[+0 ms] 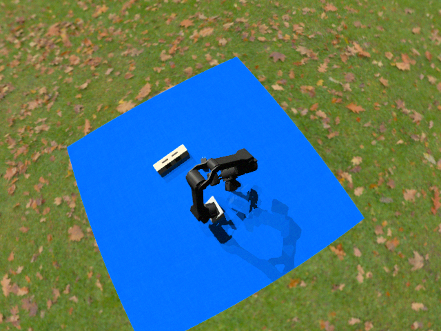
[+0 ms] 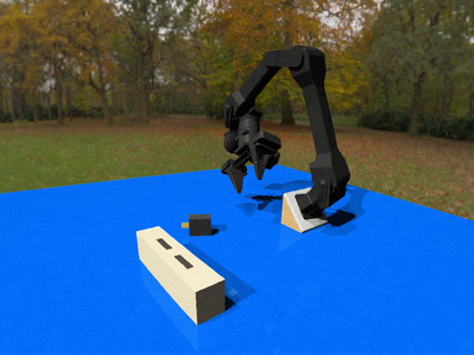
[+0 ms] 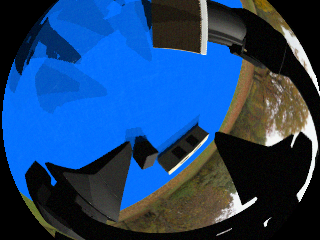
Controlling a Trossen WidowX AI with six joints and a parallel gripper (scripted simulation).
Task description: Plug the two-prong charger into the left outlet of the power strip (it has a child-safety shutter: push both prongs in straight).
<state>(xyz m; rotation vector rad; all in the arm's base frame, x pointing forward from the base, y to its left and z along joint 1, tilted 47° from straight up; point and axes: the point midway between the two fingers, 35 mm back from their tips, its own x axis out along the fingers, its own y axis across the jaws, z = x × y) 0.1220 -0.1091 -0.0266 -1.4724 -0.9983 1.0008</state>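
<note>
Right now the black two-prong charger is 140 mm ahead of my gripper tip and 70 mm below it.
</note>
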